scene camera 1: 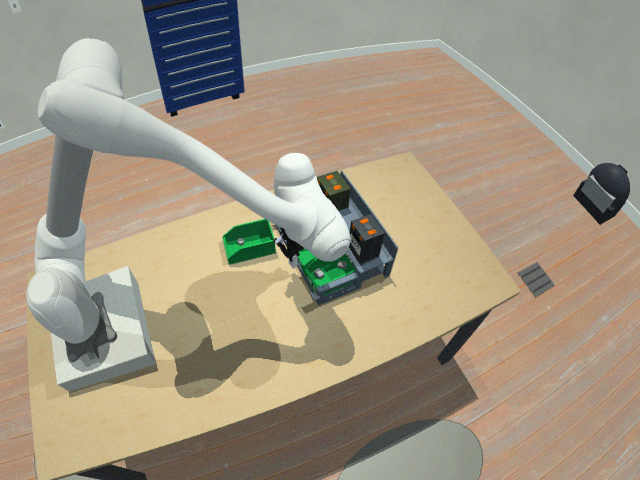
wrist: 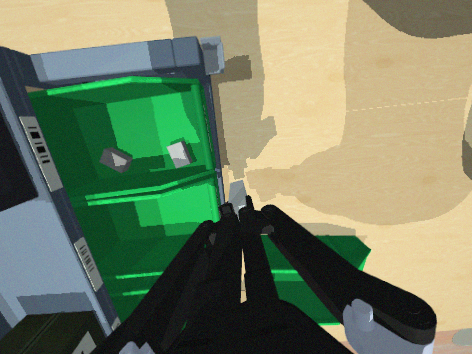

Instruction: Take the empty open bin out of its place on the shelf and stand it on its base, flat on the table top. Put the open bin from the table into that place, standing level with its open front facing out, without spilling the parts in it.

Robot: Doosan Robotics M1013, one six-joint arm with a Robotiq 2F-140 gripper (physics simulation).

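Places are measured from the arm's base along level axes (x right, y back, z down), in metres.
Pixels of known places: gripper, between the fingertips: (scene camera 1: 292,265) (wrist: 239,191); arm's base, origin of its link: (scene camera 1: 86,326).
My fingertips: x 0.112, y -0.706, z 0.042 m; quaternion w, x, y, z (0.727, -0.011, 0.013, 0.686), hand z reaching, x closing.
Note:
Ahead of a thing's pixels: the offset from my fingertips to its middle. "pt": to the spot under its first point. Level surfaces: height alone.
The empty green bin @[dx -0.018, dy -0.119, dz +0.004 m] (wrist: 165,215) sits in the middle place of the lower shelf row @[pt dx +0.149, dy -0.088, dz -0.037 m] (wrist: 95,62); the fingers hide part of it. My gripper (scene camera 1: 294,261) (wrist: 239,191) is shut with nothing between its fingertips, just outside that bin's outer wall. Another green bin @[dx -0.171, dy +0.078, dz +0.010 m] (scene camera 1: 253,252) (wrist: 342,250) stands on the table top @[dz +0.048 m] (scene camera 1: 413,206) beside the shelf; a grey part lies in it in the scene view. In the wrist view its inside is mostly hidden behind the fingers.
A green bin @[dx +0.087, dy -0.106, dz +0.004 m] (scene camera 1: 330,272) (wrist: 140,117) with two grey parts sits in the shelf's end place, next to the empty one. Dark boxes with orange marks @[dx +0.103, dy -0.202, dz -0.115 m] (scene camera 1: 367,240) @[dx -0.126, dy -0.236, dz -0.102 m] (scene camera 1: 334,189) stand on the shelf behind. The robot base block (scene camera 1: 121,315) stands at the table's left end.

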